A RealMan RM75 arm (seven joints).
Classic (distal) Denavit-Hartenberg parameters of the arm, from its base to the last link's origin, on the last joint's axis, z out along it. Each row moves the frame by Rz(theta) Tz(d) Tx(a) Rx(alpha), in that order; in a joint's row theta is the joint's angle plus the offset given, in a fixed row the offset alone. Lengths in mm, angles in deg.
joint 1: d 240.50, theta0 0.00, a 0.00, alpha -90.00
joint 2: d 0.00, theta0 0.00, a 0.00, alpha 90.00
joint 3: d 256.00, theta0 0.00, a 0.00, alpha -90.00
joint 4: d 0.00, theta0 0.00, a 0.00, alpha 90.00
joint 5: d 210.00, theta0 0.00, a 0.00, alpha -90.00
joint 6: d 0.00, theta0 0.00, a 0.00, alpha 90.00
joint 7: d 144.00, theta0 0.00, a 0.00, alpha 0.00
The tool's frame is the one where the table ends.
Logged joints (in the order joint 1, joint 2, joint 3, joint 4, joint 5, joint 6, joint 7), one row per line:
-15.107 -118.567 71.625 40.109 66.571 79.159 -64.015
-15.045 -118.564 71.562 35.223 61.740 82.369 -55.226
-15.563 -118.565 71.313 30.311 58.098 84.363 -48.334
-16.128 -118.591 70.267 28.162 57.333 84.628 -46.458
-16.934 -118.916 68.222 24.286 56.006 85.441 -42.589
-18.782 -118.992 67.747 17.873 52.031 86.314 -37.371
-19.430 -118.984 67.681 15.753 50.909 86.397 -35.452
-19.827 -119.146 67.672 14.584 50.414 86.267 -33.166
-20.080 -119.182 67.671 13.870 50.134 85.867 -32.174
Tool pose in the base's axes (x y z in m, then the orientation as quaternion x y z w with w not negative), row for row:
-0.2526 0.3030 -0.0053 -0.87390 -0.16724 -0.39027 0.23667
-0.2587 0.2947 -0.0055 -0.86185 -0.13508 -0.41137 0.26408
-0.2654 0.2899 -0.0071 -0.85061 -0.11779 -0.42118 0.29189
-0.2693 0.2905 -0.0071 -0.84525 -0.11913 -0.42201 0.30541
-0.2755 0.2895 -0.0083 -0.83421 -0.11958 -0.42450 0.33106
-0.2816 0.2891 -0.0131 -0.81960 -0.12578 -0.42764 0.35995
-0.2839 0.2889 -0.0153 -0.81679 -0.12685 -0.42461 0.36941
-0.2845 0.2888 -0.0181 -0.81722 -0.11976 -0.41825 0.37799
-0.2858 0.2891 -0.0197 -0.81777 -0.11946 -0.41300 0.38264
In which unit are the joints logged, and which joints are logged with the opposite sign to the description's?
The joints are logged in degrees. Opposite sign: none.
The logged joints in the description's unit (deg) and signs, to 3 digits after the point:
-15.107 -118.567 71.625 40.109 66.571 79.159 -64.015
-15.045 -118.564 71.562 35.223 61.740 82.369 -55.226
-15.563 -118.565 71.313 30.311 58.098 84.363 -48.334
-16.128 -118.591 70.267 28.162 57.333 84.628 -46.458
-16.934 -118.916 68.222 24.286 56.006 85.441 -42.589
-18.782 -118.992 67.747 17.873 52.031 86.314 -37.371
-19.430 -118.984 67.681 15.753 50.909 86.397 -35.452
-19.827 -119.146 67.672 14.584 50.414 86.267 -33.166
-20.080 -119.182 67.671 13.870 50.134 85.867 -32.174

